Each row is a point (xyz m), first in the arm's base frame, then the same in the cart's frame.
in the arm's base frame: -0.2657 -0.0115 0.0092
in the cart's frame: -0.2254 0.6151 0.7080
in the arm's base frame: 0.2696 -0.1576 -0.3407
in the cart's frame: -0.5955 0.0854 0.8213
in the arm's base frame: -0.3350 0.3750 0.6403
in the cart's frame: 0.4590 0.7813 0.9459
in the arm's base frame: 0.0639 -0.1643 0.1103
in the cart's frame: -0.3215 0.4424 1.0292
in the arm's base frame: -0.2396 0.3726 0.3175
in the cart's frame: 0.2618 0.5714 0.7715
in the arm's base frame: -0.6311 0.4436 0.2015
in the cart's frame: 0.2887 0.8207 0.4415
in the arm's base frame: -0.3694 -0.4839 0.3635
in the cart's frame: -0.3944 1.0275 1.1089
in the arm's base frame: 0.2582 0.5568 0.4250
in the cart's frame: 0.4272 0.1324 1.0421
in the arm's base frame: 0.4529 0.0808 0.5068
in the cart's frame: 0.0702 0.1880 1.4171
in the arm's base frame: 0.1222 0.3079 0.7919
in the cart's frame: 0.4497 0.4907 1.3357
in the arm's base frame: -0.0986 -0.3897 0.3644
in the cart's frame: -0.3426 0.7675 1.2181
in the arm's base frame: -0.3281 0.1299 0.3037
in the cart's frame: 0.0652 0.7325 0.8195
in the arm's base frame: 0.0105 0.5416 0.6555
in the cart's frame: 0.5709 0.4374 1.0746
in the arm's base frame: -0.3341 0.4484 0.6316
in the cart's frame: 0.5134 0.7487 0.9079
